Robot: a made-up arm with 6 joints.
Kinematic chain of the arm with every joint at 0, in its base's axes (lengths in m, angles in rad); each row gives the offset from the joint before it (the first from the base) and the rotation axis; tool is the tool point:
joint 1: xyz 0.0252 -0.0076 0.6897 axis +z
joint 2: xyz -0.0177 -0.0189 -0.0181 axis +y
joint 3: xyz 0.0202 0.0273 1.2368 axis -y
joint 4: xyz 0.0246 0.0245 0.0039 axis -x
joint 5: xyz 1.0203 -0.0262 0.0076 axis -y
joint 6: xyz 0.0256 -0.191 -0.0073 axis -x
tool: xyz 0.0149 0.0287 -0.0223
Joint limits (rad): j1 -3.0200..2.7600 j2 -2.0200..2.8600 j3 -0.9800..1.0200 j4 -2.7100..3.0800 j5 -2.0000..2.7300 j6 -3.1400..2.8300
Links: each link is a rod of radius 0.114 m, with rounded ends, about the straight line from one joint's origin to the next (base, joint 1, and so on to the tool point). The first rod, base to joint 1, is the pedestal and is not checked.
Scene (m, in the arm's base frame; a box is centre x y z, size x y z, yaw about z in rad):
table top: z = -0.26
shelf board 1: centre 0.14 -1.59 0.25 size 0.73 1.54 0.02 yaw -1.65
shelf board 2: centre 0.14 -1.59 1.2 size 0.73 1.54 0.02 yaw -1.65
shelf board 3: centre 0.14 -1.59 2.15 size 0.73 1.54 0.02 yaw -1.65
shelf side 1: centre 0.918 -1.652 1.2 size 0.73 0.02 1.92 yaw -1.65
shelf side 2: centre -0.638 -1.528 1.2 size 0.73 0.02 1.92 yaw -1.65
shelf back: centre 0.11 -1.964 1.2 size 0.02 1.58 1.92 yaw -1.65
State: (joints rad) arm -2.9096 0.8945 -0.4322 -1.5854 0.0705 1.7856
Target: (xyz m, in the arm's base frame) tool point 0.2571 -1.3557 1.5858
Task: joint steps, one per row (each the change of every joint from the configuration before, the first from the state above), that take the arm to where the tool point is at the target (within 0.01 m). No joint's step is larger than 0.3 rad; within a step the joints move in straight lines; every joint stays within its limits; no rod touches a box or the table.
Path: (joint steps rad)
1: 0.1444 -0.2927 -0.0346 0.0848 -0.1641 0.0967
2: 0.1444 -0.2927 -0.0347 0.0849 -0.1642 0.0967
3: 0.1444 -0.2927 -0.0346 0.0848 -0.1641 0.0967
4: 0.2455 0.0547 0.1785 -0.1359 0.1116 -0.0816
5: 0.2456 0.0547 0.1786 -0.1360 0.1116 -0.0817
6: 0.2456 0.0547 0.1786 -0.1359 0.1116 -0.0817
7: 0.2456 0.0547 0.1786 -0.1359 0.1116 -0.0817

